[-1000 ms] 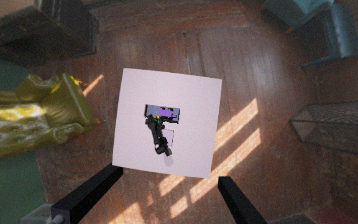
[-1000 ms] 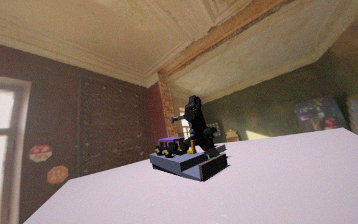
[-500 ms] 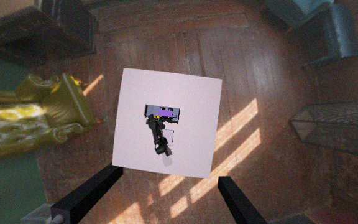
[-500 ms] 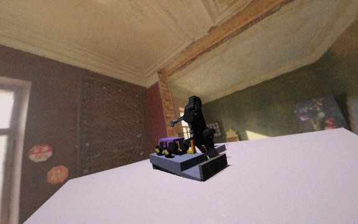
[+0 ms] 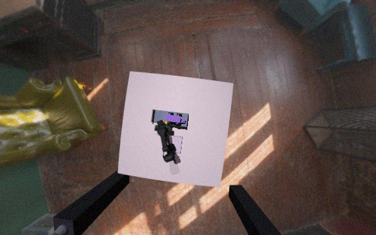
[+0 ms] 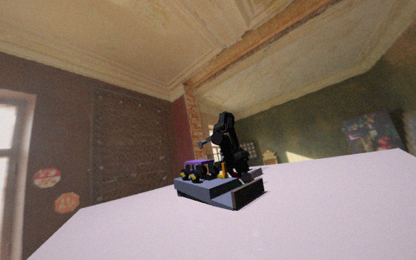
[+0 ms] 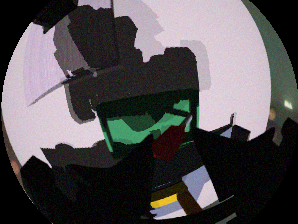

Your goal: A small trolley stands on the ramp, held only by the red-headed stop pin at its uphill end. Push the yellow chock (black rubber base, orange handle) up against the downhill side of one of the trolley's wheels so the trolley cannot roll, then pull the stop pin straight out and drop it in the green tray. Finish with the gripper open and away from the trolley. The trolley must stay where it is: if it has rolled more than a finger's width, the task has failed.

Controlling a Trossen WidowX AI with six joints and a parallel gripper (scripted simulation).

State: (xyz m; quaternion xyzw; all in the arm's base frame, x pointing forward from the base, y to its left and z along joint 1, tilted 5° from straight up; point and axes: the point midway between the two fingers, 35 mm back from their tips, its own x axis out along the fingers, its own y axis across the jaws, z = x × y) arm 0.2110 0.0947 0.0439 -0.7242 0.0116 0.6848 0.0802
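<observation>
The red stop pin lies 1 cm to the left of my gripper tip and 1 cm below it. Round my gripper tip: yellow chock 7 cm ahead, 3 cm to the right, 4 cm above; then grey ramp 13 cm ahead, 8 cm to the left, 5 cm below; then green tray 1 cm to the right, 5 cm below.
</observation>
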